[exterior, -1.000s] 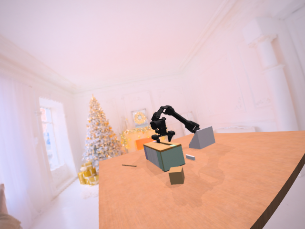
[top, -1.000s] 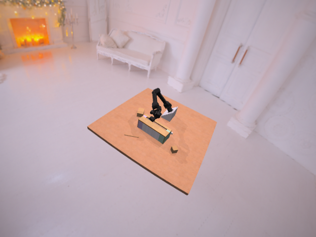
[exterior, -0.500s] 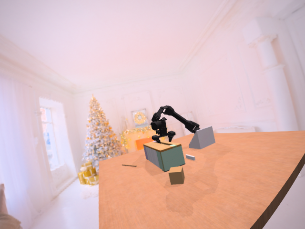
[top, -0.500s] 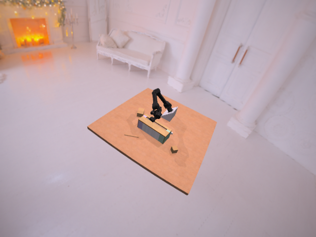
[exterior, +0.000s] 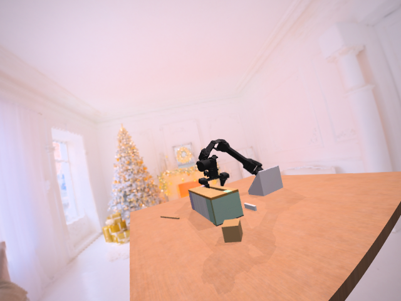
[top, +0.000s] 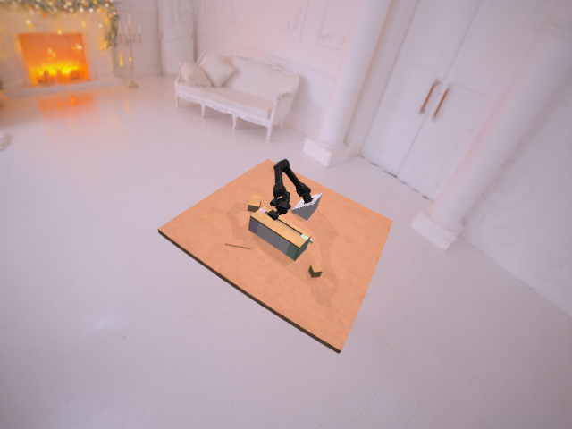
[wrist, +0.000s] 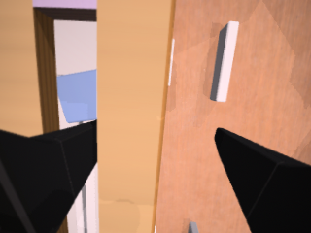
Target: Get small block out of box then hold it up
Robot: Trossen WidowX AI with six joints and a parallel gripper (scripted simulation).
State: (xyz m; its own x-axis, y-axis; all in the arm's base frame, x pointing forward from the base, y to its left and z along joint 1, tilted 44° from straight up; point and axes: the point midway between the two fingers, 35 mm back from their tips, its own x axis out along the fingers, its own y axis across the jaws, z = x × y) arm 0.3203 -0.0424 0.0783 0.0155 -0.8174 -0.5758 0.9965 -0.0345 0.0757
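The small blue block is 60 mm ahead of my gripper tip and 20 mm to the right of it. Also, from my gripper tip: tan cube: 410 mm to the left, 170 mm ahead, 60 mm below; thin stick: 300 mm ahead, 80 mm below, 70 mm to the right.
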